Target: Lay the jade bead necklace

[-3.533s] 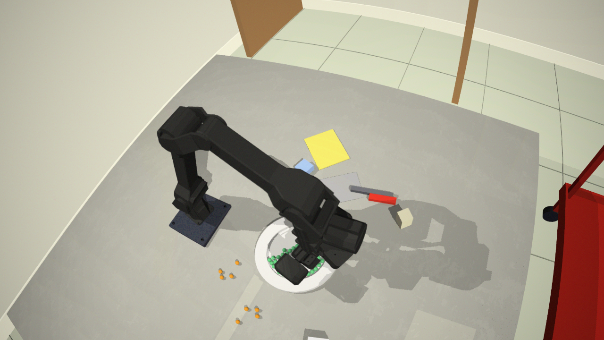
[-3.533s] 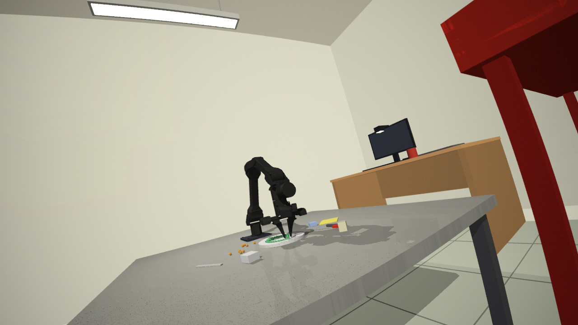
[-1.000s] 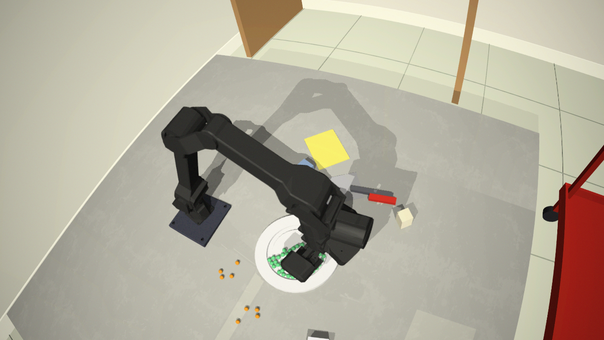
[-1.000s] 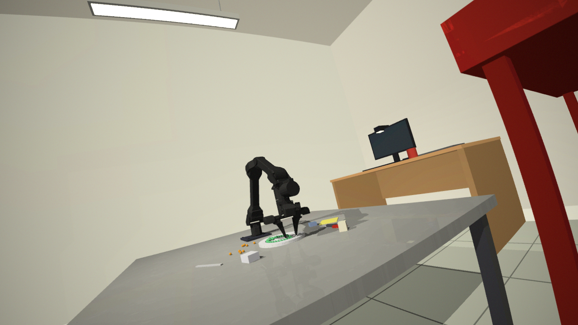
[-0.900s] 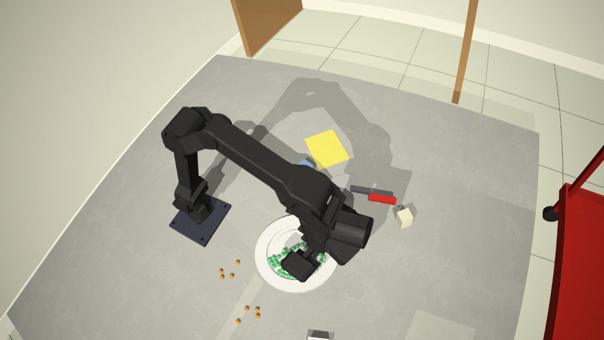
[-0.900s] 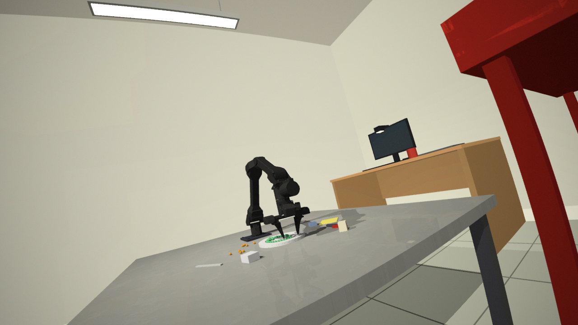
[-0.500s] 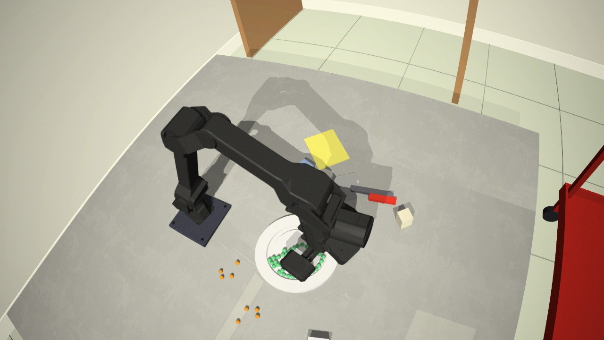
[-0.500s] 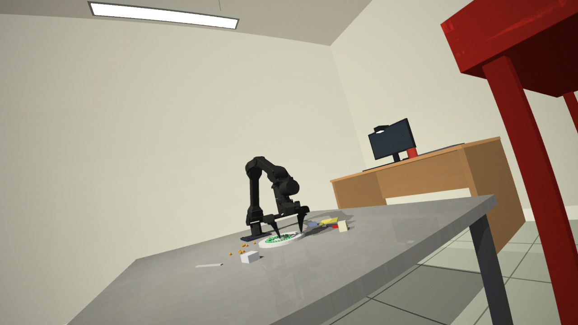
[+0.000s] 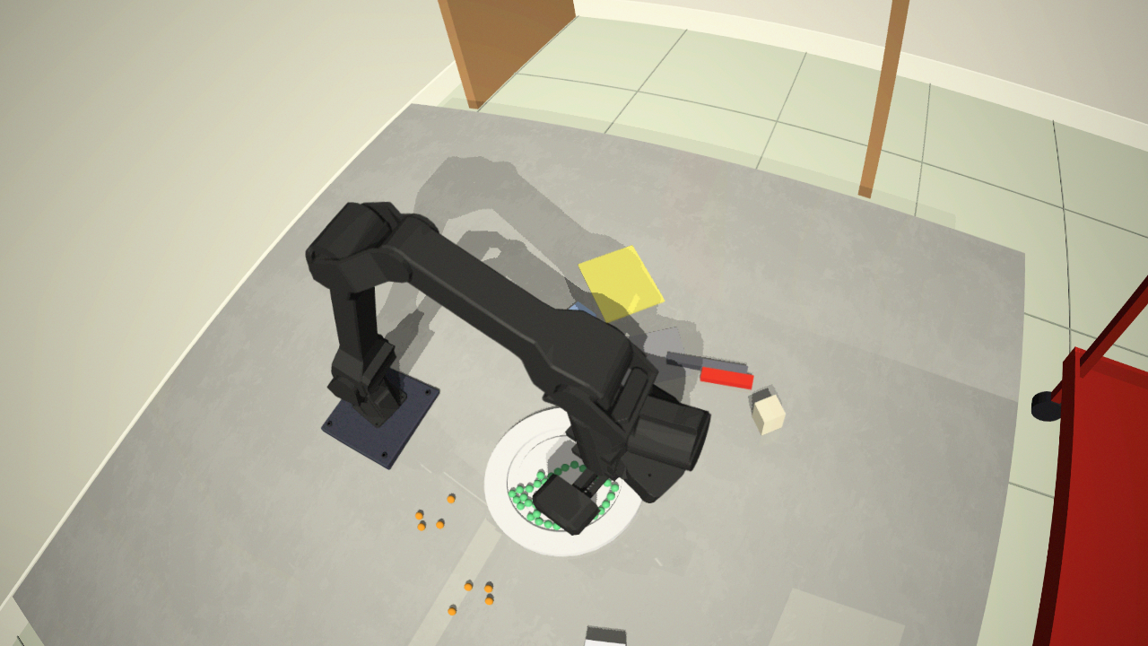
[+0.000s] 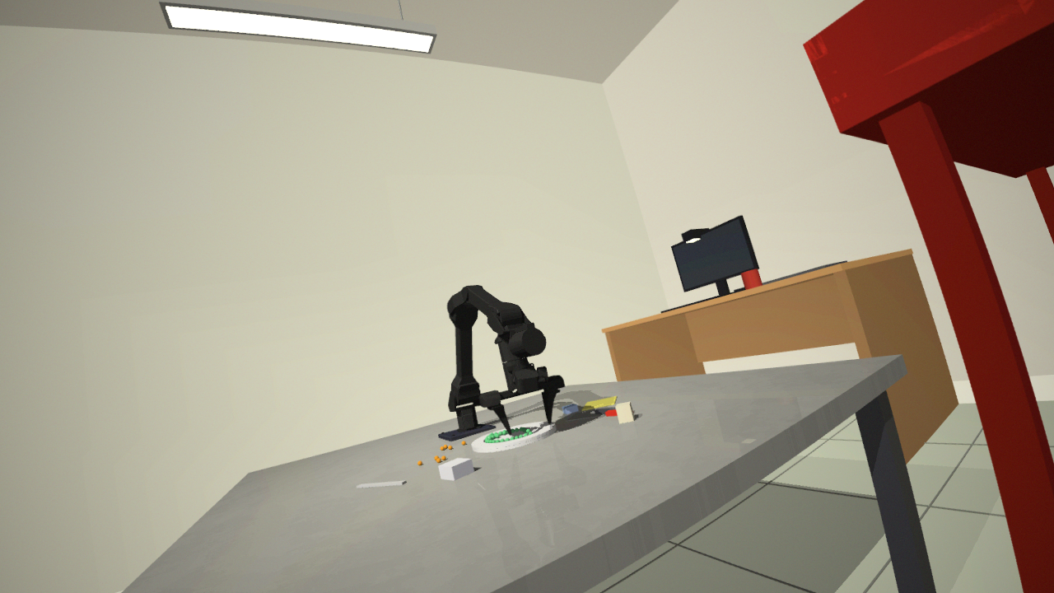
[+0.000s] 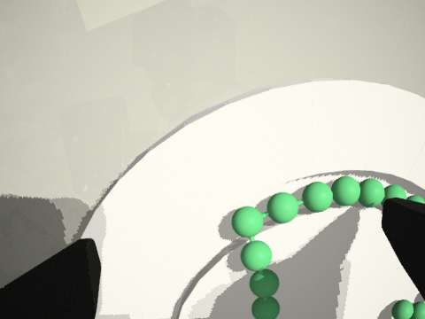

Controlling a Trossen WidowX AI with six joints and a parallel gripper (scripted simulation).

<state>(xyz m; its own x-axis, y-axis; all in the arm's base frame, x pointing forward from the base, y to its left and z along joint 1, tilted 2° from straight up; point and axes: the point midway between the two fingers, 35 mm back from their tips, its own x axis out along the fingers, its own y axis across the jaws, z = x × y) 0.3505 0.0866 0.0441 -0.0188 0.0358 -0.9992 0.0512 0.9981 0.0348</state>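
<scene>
My gripper tip is 6 cm past the inner disc, 3 cm to the left of it and 1 cm above it. Round my gripper tip: grey sheet: 8 cm behind, 18 cm to the left, 2 cm below; red bar: 2 cm ahead, 21 cm to the left, 2 cm below; bead board: 6 cm behind, 3 cm to the right, 2 cm below.
</scene>
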